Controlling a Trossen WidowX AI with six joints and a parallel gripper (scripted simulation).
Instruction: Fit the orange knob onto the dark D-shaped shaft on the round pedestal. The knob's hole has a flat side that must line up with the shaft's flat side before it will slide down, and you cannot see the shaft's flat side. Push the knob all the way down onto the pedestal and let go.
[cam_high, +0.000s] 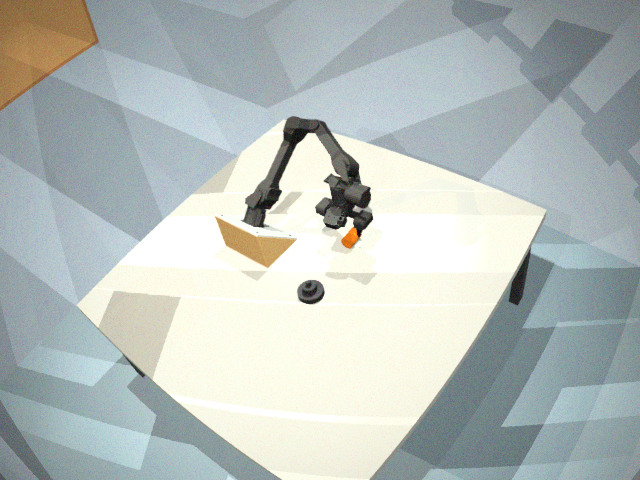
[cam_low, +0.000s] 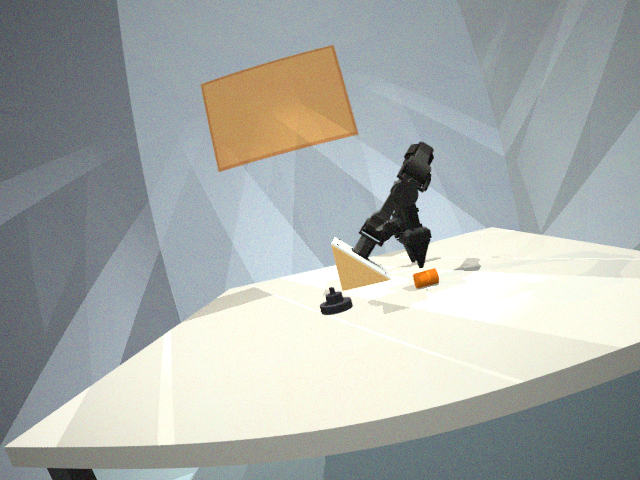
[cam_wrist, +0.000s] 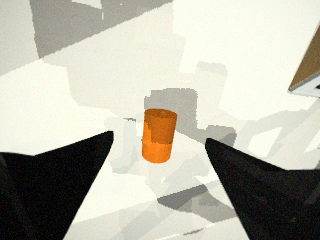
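Right now my gripper tip is 40 mm above the orange knob and 20 mm to the right of it. The rest, counted from my gripper tip: round dark pedestal 230 mm to the right, 30 mm below.
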